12 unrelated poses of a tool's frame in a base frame.
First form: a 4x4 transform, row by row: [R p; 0 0 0 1], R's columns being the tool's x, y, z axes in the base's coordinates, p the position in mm. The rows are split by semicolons.
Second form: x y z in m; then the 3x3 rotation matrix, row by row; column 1 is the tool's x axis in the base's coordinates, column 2 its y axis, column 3 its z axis. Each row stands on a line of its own. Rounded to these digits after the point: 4 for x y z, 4 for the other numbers.
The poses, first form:
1: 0.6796 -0.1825 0.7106 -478.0; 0.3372 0.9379 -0.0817 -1.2; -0.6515 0.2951 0.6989 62.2; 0 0 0 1
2: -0.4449 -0.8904 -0.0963 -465.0; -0.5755 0.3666 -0.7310 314.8; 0.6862 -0.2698 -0.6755 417.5; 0 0 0 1
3: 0.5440 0.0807 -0.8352 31.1; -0.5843 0.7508 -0.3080 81.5; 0.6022 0.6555 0.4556 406.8; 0 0 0 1
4: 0.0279 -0.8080 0.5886 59.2; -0.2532 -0.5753 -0.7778 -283.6; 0.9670 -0.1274 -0.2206 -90.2; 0 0 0 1
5: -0.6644 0.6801 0.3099 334.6; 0.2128 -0.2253 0.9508 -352.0; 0.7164 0.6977 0.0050 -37.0; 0 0 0 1
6: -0.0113 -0.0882 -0.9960 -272.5; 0.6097 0.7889 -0.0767 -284.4; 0.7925 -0.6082 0.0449 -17.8; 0 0 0 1
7: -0.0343 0.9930 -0.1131 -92.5; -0.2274 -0.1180 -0.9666 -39.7; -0.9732 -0.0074 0.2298 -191.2; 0 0 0 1
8: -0.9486 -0.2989 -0.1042 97.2; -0.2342 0.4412 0.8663 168.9; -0.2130 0.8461 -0.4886 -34.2; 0 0 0 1
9: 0.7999 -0.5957 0.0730 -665.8; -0.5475 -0.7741 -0.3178 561.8; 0.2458 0.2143 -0.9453 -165.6; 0 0 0 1
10: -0.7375 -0.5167 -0.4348 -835.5; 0.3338 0.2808 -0.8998 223.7; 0.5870 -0.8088 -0.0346 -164.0; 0 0 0 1
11: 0.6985 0.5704 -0.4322 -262.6; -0.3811 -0.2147 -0.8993 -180.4; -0.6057 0.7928 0.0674 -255.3; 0 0 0 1
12: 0.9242 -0.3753 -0.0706 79.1; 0.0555 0.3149 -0.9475 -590.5; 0.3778 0.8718 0.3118 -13.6; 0 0 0 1
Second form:
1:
-0.4780 -0.0012 0.0622
0.6796 -0.1825 0.7106
0.3372 0.9379 -0.0817
-0.6515 0.2951 0.6989

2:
-0.4650 0.3148 0.4175
-0.4449 -0.8904 -0.0963
-0.5755 0.3666 -0.7310
0.6862 -0.2698 -0.6755

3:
0.0311 0.0815 0.4068
0.5440 0.0807 -0.8352
-0.5843 0.7508 -0.3080
0.6022 0.6555 0.4556

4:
0.0592 -0.2836 -0.0902
0.0279 -0.8080 0.5886
-0.2532 -0.5753 -0.7778
0.9670 -0.1274 -0.2206

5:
0.3346 -0.3520 -0.0370
-0.6644 0.6801 0.3099
0.2128 -0.2253 0.9508
0.7164 0.6977 0.0050

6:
-0.2725 -0.2844 -0.0178
-0.0113 -0.0882 -0.9960
0.6097 0.7889 -0.0767
0.7925 -0.6082 0.0449

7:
-0.0925 -0.0397 -0.1912
-0.0343 0.9930 -0.1131
-0.2274 -0.1180 -0.9666
-0.9732 -0.0074 0.2298

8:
0.0972 0.1689 -0.0342
-0.9486 -0.2989 -0.1042
-0.2342 0.4412 0.8663
-0.2130 0.8461 -0.4886

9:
-0.6658 0.5618 -0.1656
0.7999 -0.5957 0.0730
-0.5475 -0.7741 -0.3178
0.2458 0.2143 -0.9453

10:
-0.8355 0.2237 -0.1640
-0.7375 -0.5167 -0.4348
0.3338 0.2808 -0.8998
0.5870 -0.8088 -0.0346

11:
-0.2626 -0.1804 -0.2553
0.6985 0.5704 -0.4322
-0.3811 -0.2147 -0.8993
-0.6057 0.7928 0.0674

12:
0.0791 -0.5905 -0.0136
0.9242 -0.3753 -0.0706
0.0555 0.3149 -0.9475
0.3778 0.8718 0.3118

